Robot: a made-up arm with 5 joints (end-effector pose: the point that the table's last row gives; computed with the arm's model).
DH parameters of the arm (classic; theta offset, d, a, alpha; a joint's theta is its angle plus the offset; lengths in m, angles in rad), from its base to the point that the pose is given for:
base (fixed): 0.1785 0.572 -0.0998 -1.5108
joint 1: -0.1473 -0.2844 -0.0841 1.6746
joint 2: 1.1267 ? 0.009 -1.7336
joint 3: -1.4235 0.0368 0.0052 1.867
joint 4: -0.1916 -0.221 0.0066 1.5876
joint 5: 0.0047 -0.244 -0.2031 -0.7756
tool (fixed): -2.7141 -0.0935 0 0
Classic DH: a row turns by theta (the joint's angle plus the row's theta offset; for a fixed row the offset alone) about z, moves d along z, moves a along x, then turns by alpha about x.
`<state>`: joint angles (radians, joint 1 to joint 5).
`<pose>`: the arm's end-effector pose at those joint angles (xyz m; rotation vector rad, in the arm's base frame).
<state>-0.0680 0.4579 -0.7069 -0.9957 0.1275</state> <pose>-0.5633 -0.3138 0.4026 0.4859 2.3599 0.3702</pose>
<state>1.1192 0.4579 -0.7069 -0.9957 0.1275</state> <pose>-0.3859 -0.3166 0.9727 -0.4718 -2.6926 0.1766</pose>
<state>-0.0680 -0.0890 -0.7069 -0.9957 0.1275</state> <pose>-0.5140 -0.0815 0.4593 1.1640 2.2108 0.2161</pose>
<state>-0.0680 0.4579 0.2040 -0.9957 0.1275</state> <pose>-0.5544 -0.0690 0.2876 0.4111 2.0198 -0.6969</pose>
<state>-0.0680 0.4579 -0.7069 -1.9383 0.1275</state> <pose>-0.3574 -0.3138 0.6606 -0.2652 2.9778 -0.3051</pose>
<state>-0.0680 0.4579 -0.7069 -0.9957 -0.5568</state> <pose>-0.4852 -0.4022 0.3214 -0.1045 1.9079 0.2351</pose>
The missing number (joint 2, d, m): -0.2832
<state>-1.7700 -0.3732 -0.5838 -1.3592 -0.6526</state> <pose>0.0220 -0.0628 0.2474 0.5899 0.6488 0.3419</pose>
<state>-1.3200 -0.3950 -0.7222 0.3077 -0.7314</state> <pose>0.3124 0.1808 0.3569 1.4382 -0.4991 0.3068</pose>
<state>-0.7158 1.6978 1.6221 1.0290 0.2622</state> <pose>0.5562 -0.4071 0.3490 -1.1746 -0.6822 0.5192</pose>
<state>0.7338 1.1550 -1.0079 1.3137 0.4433</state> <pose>-0.6554 -0.1053 0.6629 2.2608 0.9705 1.4954</pose>
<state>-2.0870 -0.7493 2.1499 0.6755 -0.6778</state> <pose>0.3140 -0.0433 0.3187 0.7129 0.0751 -1.8323</pose>
